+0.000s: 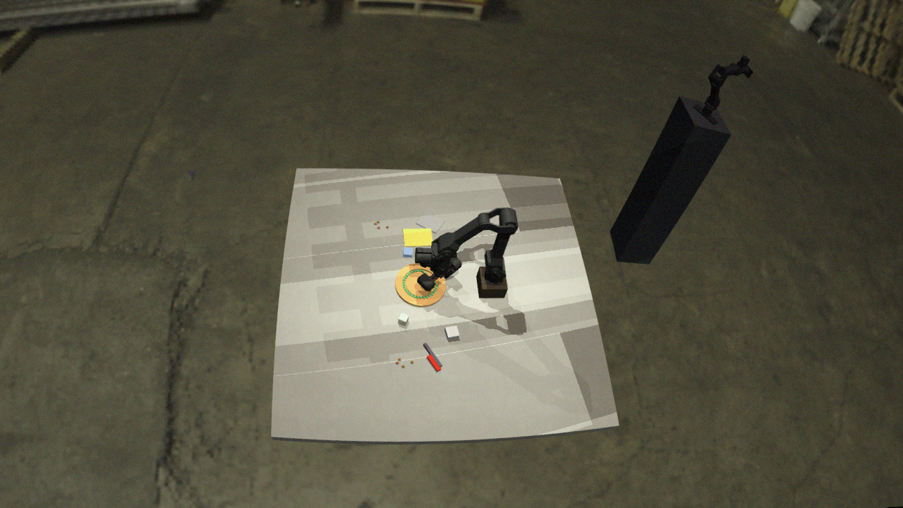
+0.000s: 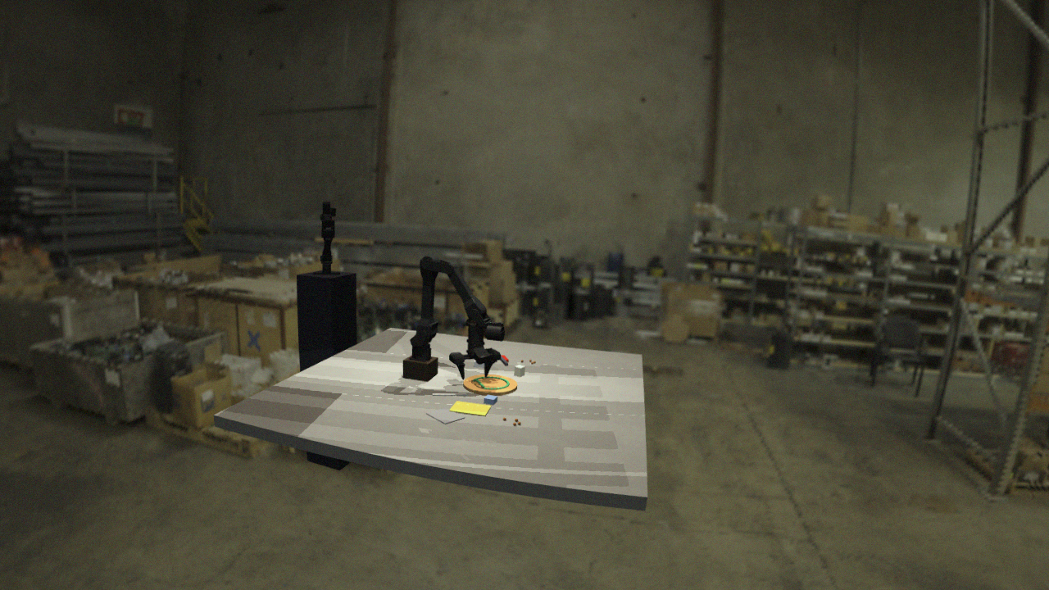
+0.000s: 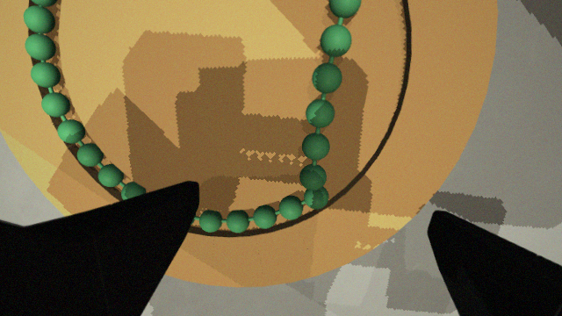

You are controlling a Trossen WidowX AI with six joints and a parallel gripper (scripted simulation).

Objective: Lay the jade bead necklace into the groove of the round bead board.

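Right now the blue block is 15 cm to the right of my gripper tip, 12 cm ahead of it and 1 cm below it. The rest, counted from my gripper tip: yellow pad (24 cm to the right, 8 cm ahead, 2 cm below); white strip (15 cm to the right, 4 cm behind, 2 cm below); cream cube (17 cm to the left, 13 cm ahead).
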